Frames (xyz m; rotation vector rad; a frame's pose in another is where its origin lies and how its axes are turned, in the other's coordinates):
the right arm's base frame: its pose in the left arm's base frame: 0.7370 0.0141 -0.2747 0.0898 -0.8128 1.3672
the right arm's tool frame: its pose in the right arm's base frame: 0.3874 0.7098 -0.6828 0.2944 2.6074 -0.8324
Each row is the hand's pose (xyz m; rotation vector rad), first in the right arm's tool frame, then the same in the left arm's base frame.
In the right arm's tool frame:
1: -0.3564 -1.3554 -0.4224 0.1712 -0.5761 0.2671
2: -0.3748 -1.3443 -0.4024 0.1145 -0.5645 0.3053
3: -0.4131 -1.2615 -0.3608 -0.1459 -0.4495 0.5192
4: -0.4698 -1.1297 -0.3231 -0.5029 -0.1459 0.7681
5: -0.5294 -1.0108 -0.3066 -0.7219 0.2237 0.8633
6: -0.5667 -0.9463 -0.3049 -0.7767 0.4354 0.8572
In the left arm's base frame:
1: 0.6527 -0.1278 0.2262 -0.4729 1.0266 0.2659
2: 0.6620 -0.1008 0.2331 -0.4881 1.0567 0.3276
3: 0.6527 -0.0023 0.2166 -0.5288 1.2538 0.6249
4: 0.6139 0.1385 0.1912 -0.6096 1.6261 0.9869
5: 0.5625 0.2616 0.1779 -0.7068 2.0163 1.1345
6: 0.5276 0.3274 0.1761 -0.7611 2.2307 1.1141

